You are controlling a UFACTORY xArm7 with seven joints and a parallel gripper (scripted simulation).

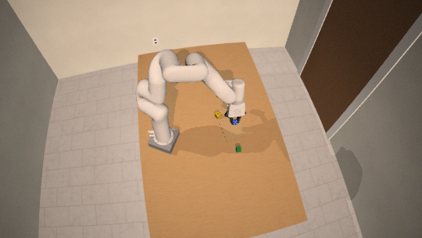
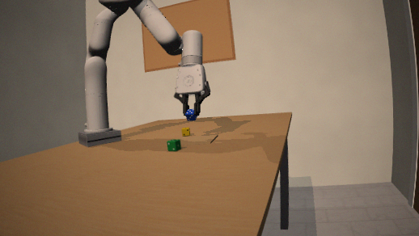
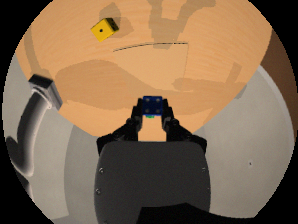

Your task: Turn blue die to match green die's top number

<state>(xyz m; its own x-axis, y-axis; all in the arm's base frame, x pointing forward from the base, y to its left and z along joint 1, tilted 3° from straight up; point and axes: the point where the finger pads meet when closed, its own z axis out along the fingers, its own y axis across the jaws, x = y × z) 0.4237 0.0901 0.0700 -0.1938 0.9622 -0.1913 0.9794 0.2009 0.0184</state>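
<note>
My hand is 2 cm above the blue die. Round my hand: green die (15 cm to the right, 9 cm below, 3 cm ahead); yellow die (10 cm behind, 9 cm to the left, 9 cm below).
</note>
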